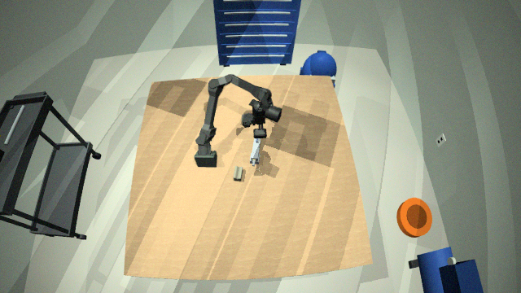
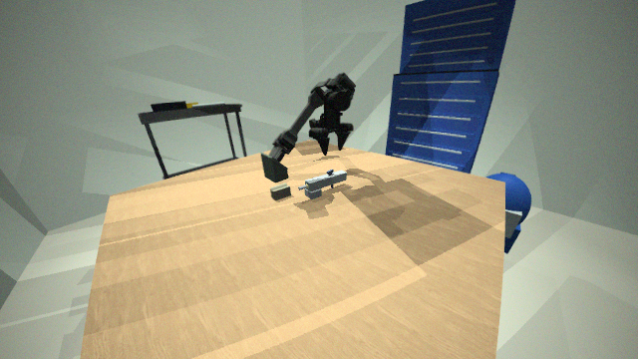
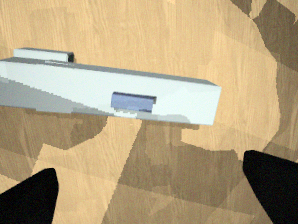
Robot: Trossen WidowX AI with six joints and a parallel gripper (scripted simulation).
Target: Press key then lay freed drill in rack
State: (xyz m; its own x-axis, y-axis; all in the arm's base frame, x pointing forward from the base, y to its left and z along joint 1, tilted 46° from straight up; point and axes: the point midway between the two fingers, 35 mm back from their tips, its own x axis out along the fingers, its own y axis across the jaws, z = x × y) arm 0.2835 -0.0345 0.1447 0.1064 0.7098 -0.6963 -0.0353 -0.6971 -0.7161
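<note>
Right now my gripper tip is 3 cm past the drill, 9 cm to the left of it and 11 cm above it. From my gripper tip the other things lie so: rack: 12 cm behind, 17 cm to the right, 14 cm below; then key: 1 cm behind, 11 cm below; then light grey block: 1 cm behind, 3 cm to the right, 12 cm below.
</note>
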